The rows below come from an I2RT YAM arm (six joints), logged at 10 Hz.
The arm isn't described. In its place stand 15 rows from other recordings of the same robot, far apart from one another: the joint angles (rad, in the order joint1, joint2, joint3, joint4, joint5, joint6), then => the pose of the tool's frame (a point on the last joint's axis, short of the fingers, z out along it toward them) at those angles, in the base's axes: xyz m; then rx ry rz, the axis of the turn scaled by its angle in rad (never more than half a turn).
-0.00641, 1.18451, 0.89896, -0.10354, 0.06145, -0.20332 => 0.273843, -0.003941, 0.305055, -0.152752, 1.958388, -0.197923
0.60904, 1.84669, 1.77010, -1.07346, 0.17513, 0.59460 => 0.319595, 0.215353, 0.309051, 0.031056, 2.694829, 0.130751
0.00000, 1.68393, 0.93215, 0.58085, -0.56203, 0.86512 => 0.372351, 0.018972, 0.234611, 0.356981, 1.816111, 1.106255
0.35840, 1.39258, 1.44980, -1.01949, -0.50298, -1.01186 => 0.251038, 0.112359, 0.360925, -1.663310, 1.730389, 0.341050
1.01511, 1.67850, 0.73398, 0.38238, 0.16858, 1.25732 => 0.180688, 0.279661, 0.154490, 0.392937, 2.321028, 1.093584
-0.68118, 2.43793, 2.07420, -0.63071, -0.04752, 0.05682 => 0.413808, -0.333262, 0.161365, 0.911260, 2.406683, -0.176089
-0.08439, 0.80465, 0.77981, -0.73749, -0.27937, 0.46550 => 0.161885, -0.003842, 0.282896, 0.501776, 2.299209, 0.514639
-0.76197, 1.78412, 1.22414, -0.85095, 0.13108, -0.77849 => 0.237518, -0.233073, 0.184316, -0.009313, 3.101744, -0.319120
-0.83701, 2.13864, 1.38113, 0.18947, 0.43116, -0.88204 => 0.304276, -0.359642, 0.154110, 0.237991, 2.447425, -1.362693
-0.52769, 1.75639, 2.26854, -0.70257, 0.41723, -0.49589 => 0.301603, -0.192477, 0.525165, 0.353289, 1.847561, -1.091244
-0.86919, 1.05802, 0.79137, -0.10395, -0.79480, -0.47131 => 0.170991, -0.162981, 0.301037, -0.147650, 1.824596, -0.169140
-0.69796, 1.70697, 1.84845, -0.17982, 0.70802, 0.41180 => 0.284610, -0.268950, 0.465131, 1.294768, 1.034656, -0.785511
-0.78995, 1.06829, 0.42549, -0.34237, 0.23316, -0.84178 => 0.124351, -0.137174, 0.155495, 0.026142, 2.787813, -0.835363
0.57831, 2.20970, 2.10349, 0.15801, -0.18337, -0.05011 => 0.445511, 0.298562, 0.364760, -0.617357, 1.417536, 0.559681
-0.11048, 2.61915, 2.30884, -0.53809, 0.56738, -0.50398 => 0.563600, -0.081770, 0.149520, -0.214519, 2.458047, -0.961764
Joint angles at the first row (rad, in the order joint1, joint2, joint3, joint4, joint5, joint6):
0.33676, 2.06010, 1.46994, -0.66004, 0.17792, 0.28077
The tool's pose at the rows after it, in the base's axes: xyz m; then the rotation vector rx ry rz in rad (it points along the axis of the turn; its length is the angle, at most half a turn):
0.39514, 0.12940, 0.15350, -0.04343, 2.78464, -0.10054
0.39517, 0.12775, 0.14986, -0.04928, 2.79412, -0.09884
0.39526, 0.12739, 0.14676, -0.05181, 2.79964, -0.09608
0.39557, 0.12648, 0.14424, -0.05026, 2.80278, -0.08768
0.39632, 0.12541, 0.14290, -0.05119, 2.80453, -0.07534
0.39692, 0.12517, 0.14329, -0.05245, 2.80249, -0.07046
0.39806, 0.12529, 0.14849, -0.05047, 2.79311, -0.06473
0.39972, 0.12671, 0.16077, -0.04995, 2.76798, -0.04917
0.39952, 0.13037, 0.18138, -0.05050, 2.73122, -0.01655
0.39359, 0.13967, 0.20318, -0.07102, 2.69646, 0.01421
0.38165, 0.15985, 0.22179, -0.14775, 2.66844, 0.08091
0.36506, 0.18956, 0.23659, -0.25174, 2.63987, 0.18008
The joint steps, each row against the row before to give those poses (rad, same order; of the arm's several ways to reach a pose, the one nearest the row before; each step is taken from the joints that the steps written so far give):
-0.00537, 0.00596, -0.00341, 0.00724, -0.00280, -0.00876
-0.00429, 0.00570, -0.00543, 0.00331, -0.00599, -0.00672
-0.00124, 0.00563, -0.00381, 0.00502, -0.00413, -0.00195
-0.00292, 0.00382, -0.00458, 0.00763, -0.00716, -0.00060
-0.00385, 0.00270, -0.00155, 0.00585, -0.00991, -0.00308
-0.00127, 0.00013, 0.00148, 0.00189, -0.00316, -0.00195
-0.00067, -0.00675, 0.01029, -0.00671, -0.00108, 0.00003
0.00177, -0.01796, 0.02029, -0.01094, -0.00257, 0.00025
0.00768, -0.03400, 0.02814, -0.02082, -0.00883, 0.00552
0.02530, -0.04252, 0.02073, -0.02597, -0.00400, 0.00791
0.05341, -0.04011, 0.01242, -0.01753, -0.02733, -0.00047
0.07864, -0.03038, 0.01052, -0.00358, -0.04295, 0.00807

